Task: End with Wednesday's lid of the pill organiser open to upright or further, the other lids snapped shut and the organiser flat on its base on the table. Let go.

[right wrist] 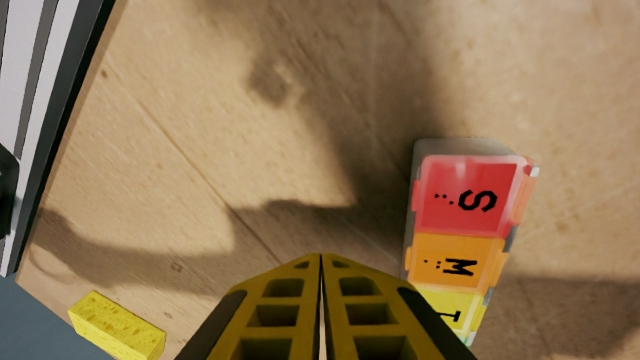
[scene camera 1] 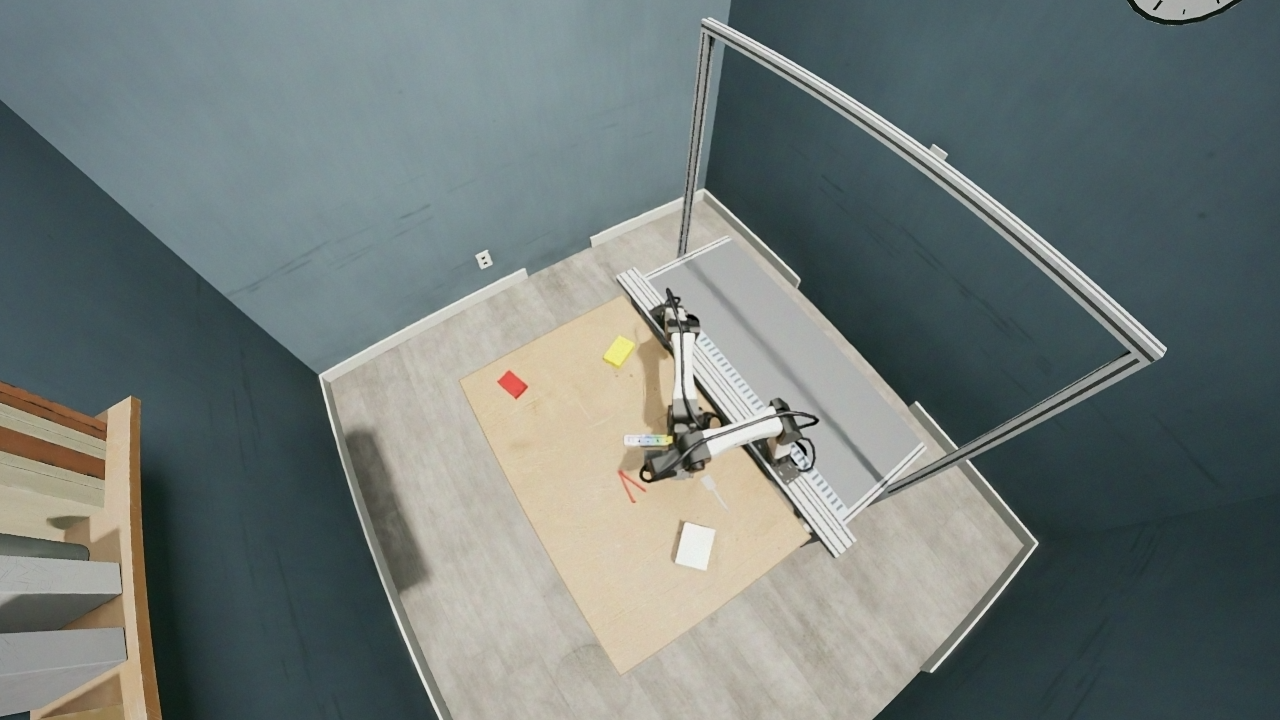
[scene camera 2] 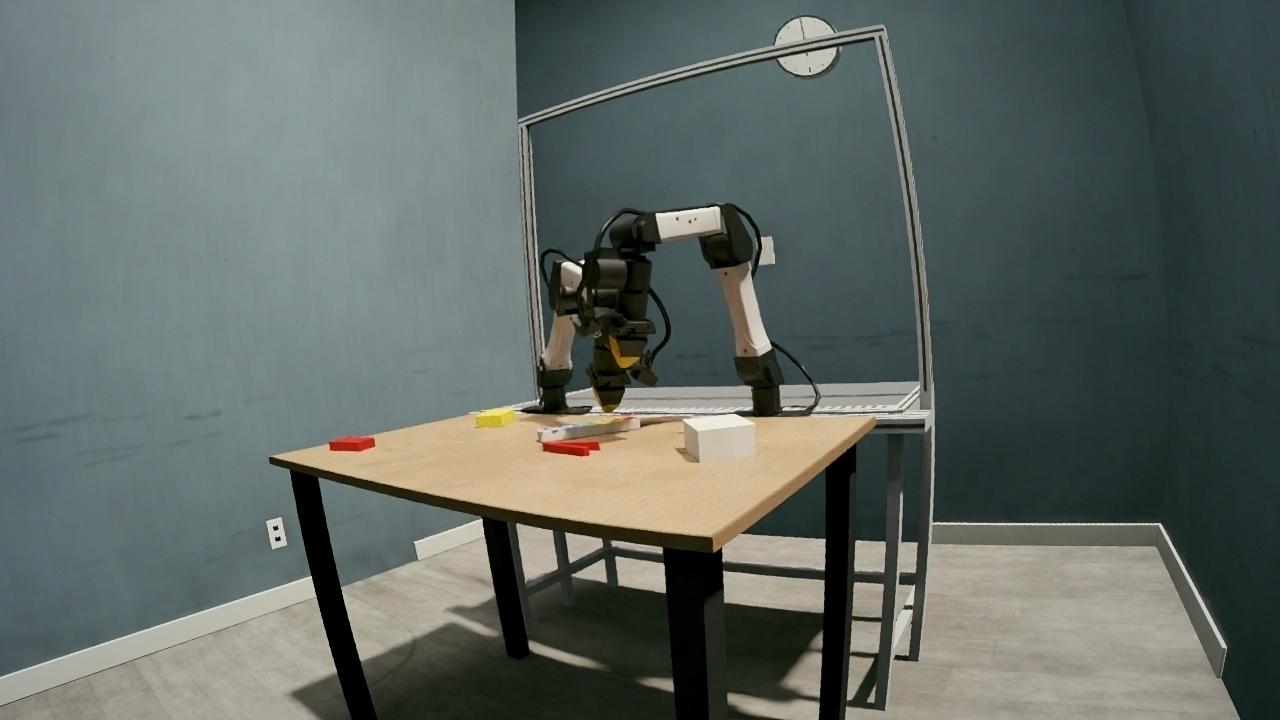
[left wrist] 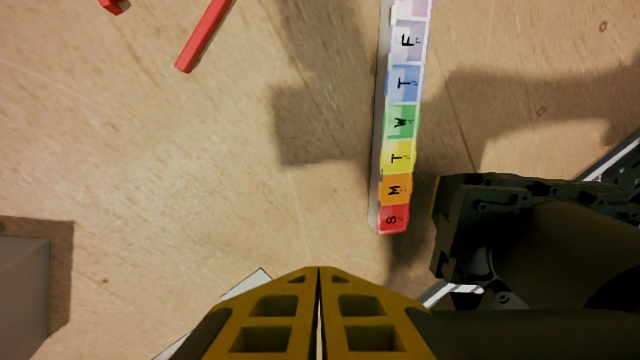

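Note:
The pill organiser lies flat on its base on the table, a long row of coloured lids. Wednesday's green lid lies down in line with its neighbours; the lids I see look down, though their latches are too small to judge. My left gripper is shut and empty, above the table and off to the side of the organiser's Sunday end. My right gripper is shut and empty, lower, beside the red, orange and yellow lids. The arms hide part of the organiser in scene camera 1.
A white box, a thin pale spatula-like tool, red sticks, a yellow sponge and a red block lie on the table. Both grippers are close together.

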